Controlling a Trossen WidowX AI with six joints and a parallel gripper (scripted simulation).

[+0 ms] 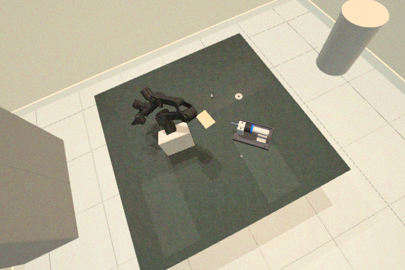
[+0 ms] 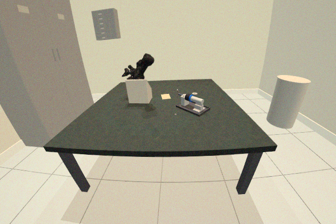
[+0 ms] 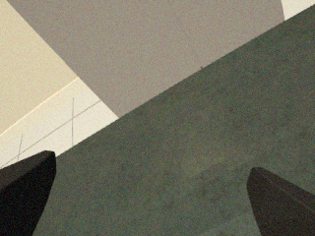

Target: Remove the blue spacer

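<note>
The shaft lies 60 cm ahead of my gripper tip, 31 cm to the right of it and 10 cm below it. Also, from my gripper tip: tiny loose part 51 cm ahead, 45 cm to the right, 18 cm below; dark spacer 62 cm ahead, 33 cm to the right, 10 cm below; tan pad 42 cm ahead, 12 cm to the right, 18 cm below.
</note>
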